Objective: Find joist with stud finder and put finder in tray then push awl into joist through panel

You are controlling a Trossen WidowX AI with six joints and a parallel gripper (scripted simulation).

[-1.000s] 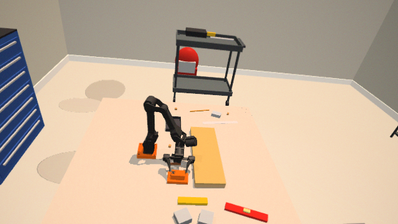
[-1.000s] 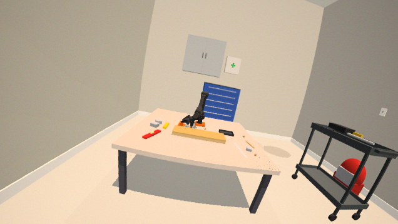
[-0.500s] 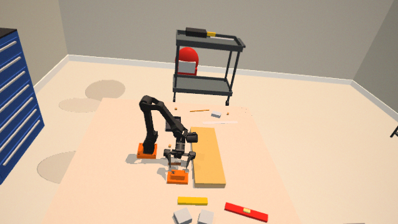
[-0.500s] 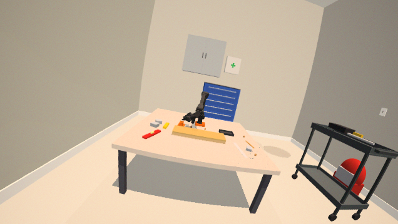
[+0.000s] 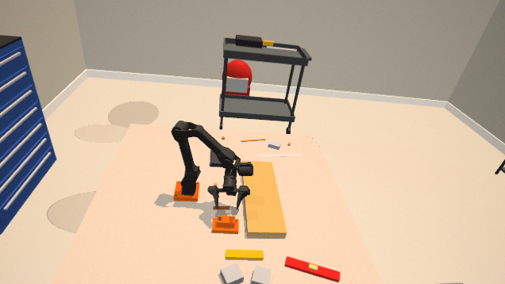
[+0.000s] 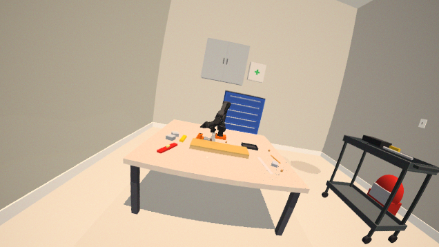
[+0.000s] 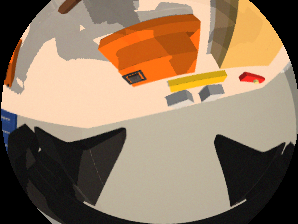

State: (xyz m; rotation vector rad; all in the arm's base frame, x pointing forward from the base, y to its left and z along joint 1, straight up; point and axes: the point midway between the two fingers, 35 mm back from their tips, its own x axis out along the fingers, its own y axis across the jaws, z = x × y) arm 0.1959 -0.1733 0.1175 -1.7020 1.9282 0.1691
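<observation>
Now: the stud finder 1 cm behind my gripper tip and 8 cm below it. The rest, counted from my gripper tip: red level: 38 cm ahead, 20 cm to the right, 11 cm below; then yellow bar: 9 cm ahead, 15 cm to the right, 12 cm below; then awl: 1 cm ahead, 12 cm to the left, 12 cm below.
</observation>
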